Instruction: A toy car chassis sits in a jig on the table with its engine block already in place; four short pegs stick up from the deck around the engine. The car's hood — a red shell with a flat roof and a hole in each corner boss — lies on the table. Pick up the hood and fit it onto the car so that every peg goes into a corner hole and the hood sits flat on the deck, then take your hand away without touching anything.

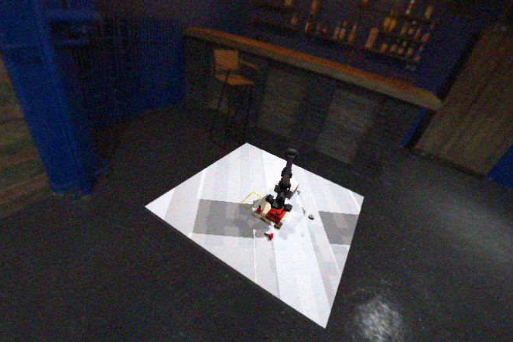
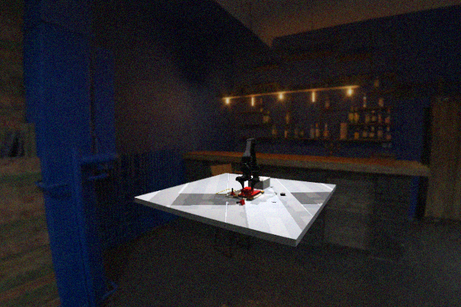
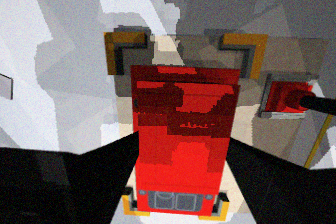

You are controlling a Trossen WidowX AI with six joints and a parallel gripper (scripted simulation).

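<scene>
Now: the tan jig 40 mm below my gripper tip, 30 mm behind it and 20 mm to the right of it. From my gripper tip the other things lie so: dark wheel: 250 mm to the left, 140 mm behind, 40 mm below; red hood: right at my gripper tip.
</scene>
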